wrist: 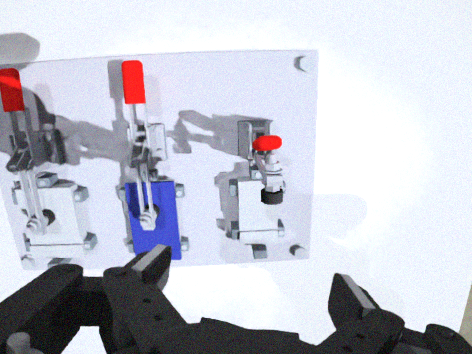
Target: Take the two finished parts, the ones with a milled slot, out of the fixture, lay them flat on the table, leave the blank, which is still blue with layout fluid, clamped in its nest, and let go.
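Places are measured from the arm's base along level axes (x right, y ahead, z up), in millimetres.
Pixels of known places: gripper, fingertip midpoint: [249, 277].
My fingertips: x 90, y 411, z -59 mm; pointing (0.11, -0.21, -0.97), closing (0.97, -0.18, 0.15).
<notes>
For each thing: its top centre in the pictures, then the offset to it from my fingertips. "spot": a spot on its surface instead. Level surfaces: height alone.
- grey fixture plate at its top centre: [151, 171] dy +20, dx -87, dz -165 mm
- blue blank at its top centre: [153, 223] dy -32, dx -88, dz -149 mm
- second pale part at its top centre: [258, 214] dy -25, dx +22, dz -139 mm
- left red handle at a spot on its surface: [12, 90] spot: dy +112, dx -190, dz -124 mm
- middle red handle at its top centre: [131, 84] dy +107, dx -85, dz -128 mm
- right red handle at a spot on its surface: [267, 143] spot: dy +58, dx +22, dz -70 mm
- White table at its surface level: dz -180 mm
The grey fixture plate [210, 85] holds three nests in the wrist view. A pale part [62, 215] lies in the left nest, under its lowered clamp arm. The blue blank [167, 215] lies in the middle nest, with its clamp [145, 200] down on it. A second pale part [252, 212] lies in the right nest. Its clamp [274, 180] stands raised, with the handle up and the black tip over the part. A thin dark line crosses each pale part near its lower end. My gripper [249, 277] is open and empty, below the right and middle nests in view.
The left red handle [12, 90] and middle red handle [134, 82] lie back toward the top of the view. The right red handle [267, 143] points up toward the camera. Bolt heads [304, 63] [299, 250] stand at the plate's right corners. White table [400, 165] surrounds the plate.
</notes>
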